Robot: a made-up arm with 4 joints.
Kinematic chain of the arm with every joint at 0, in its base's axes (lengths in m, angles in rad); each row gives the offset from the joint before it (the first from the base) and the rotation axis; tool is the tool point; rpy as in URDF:
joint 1: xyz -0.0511 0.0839 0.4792 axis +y
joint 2: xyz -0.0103 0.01 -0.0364 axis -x
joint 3: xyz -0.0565 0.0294 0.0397 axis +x
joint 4: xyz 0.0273 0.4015 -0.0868 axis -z
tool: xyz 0.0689 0.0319 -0.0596 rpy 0 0 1.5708
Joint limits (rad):
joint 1: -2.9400..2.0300
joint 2: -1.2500..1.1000
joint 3: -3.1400..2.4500
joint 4: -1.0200..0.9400
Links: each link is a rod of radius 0.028 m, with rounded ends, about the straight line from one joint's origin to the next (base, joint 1, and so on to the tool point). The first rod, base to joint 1, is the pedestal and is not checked.
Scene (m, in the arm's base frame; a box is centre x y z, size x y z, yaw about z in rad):
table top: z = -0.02
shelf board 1: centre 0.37 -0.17 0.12 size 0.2 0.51 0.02 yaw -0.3
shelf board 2: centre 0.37 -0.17 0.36 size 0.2 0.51 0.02 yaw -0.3
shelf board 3: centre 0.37 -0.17 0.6 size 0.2 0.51 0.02 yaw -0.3
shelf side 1: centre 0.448 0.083 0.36 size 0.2 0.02 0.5 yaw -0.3
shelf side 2: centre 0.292 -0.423 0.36 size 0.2 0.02 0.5 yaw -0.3
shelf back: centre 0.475 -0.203 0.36 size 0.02 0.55 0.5 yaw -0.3
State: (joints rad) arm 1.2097 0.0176 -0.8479 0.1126
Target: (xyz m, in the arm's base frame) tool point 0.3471 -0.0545 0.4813
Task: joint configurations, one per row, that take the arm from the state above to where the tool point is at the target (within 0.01 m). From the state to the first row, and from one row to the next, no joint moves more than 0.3 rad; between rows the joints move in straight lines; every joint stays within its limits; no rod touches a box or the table.
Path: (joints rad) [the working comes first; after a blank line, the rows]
Joints at the target: 1.5495 1.1000 -2.8867 -0.4885
Straight joint move there: clear.

1: 1.2582 0.1722 -1.1392 0.0267
2: 1.3068 0.3269 -1.4304 -0.0591
3: 1.3553 0.4815 -1.7217 -0.1450
4: 1.4039 0.6361 -2.0129 -0.2309
5: 1.4524 0.7907 -2.3042 -0.3168
6: 1.5010 0.9454 -2.5954 -0.4026
7: 1.5495 1.1000 -2.8867 -0.4885

